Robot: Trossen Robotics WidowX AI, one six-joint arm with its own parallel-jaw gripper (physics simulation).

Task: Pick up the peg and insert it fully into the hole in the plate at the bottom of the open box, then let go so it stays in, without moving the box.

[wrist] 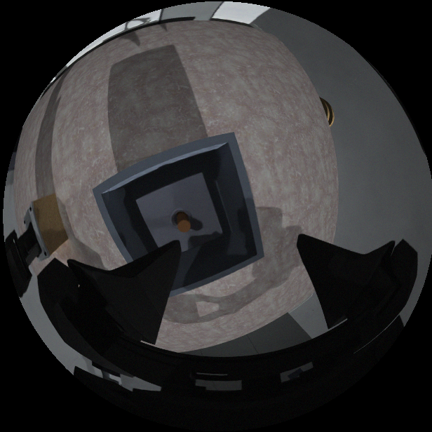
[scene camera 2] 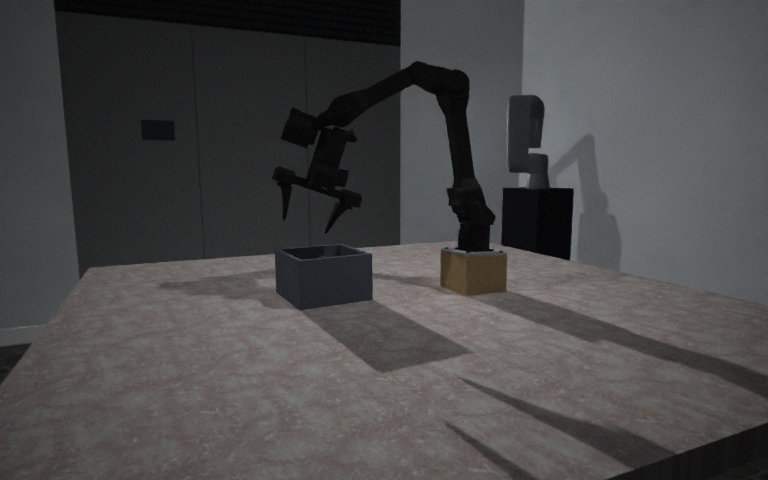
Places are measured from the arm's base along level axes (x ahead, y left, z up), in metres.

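Pixels of known places: gripper, fingertip midpoint: [scene camera 2: 304,226]; arm's base at its link origin: [scene camera 2: 474,250].
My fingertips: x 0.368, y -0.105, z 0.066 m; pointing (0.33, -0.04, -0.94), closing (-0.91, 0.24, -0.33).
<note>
Ahead of a thing's pixels: the offset from my fingertips to its top centre. Level surfaces: height alone.
The blue-grey open box @[dz -0.055, dx -0.035, dy +0.005 m] [scene camera 2: 325,283] [wrist: 254,215] stands on the table. In the wrist view the grey plate [wrist: 157,205] lies at its bottom. The orange-brown peg [wrist: 183,223] stands in the hole in the plate, its top end towards the camera; how deep it sits cannot be told. A small orange bit of the peg @[dz -0.065, dx -0.035, dy +0.006 m] [scene camera 2: 321,256] shows over the box rim in the scene view. My gripper [scene camera 2: 304,226] [wrist: 241,244] is open and empty, with its fingers wide apart above the box, clear of the rim and the peg.
The arm's base stands on a tan block [scene camera 2: 474,272] [wrist: 50,223], to the right of the box in the scene view. The pinkish table @[dz -0.153 m] [scene camera 2: 226,384] [wrist: 260,90] carries long shadows. A black pedestal [scene camera 2: 536,220] with a grey arm-like object [scene camera 2: 518,133] stands behind the table.
</note>
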